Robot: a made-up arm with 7 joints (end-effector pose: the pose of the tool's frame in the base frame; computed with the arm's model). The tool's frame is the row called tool.
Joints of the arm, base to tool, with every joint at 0 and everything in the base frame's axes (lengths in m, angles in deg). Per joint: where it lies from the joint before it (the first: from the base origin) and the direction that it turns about. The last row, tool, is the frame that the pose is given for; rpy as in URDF.
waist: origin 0 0 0.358 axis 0 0 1
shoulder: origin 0 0 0 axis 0 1 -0.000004
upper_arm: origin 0 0 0.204 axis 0 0 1
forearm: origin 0.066 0 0 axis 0 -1 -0.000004
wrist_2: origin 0.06 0 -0.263 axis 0 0.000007 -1
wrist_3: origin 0 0 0 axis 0 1 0.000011
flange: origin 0.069 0 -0.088 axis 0 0.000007 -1
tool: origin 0 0 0 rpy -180 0 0
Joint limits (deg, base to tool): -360..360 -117.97..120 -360..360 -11..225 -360..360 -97..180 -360..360
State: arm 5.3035 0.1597 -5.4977 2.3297 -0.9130 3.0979 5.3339
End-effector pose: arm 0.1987 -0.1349 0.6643 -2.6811 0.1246 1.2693
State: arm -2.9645 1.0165 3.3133 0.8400 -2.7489 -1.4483 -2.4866
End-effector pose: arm 0.0481 0.0800 0.5442 -2.6879 0.4425 -0.3316
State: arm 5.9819 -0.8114 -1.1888 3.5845 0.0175 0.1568 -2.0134
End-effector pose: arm -0.3279 0.2880 0.6365 -0.3713 -0.8773 -0.4276
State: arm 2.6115 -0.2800 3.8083 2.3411 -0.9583 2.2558 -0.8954
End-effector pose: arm 0.3487 -0.1041 0.6544 2.5275 0.5890 -0.5199
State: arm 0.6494 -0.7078 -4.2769 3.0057 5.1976 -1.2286 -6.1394
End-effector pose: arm -0.2482 -0.2514 0.6434 1.6177 0.5338 -0.6850
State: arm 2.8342 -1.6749 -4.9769 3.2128 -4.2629 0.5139 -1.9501
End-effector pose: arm 0.5492 -0.1569 0.3096 1.6046 1.6384 0.7130
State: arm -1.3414 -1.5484 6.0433 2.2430 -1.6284 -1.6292 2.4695
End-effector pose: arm -0.0443 0.3598 0.5604 1.1676 1.0250 1.6346
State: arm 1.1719 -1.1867 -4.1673 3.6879 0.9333 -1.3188 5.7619
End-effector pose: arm -0.0169 -0.2620 0.6184 -0.1811 0.4775 1.0414
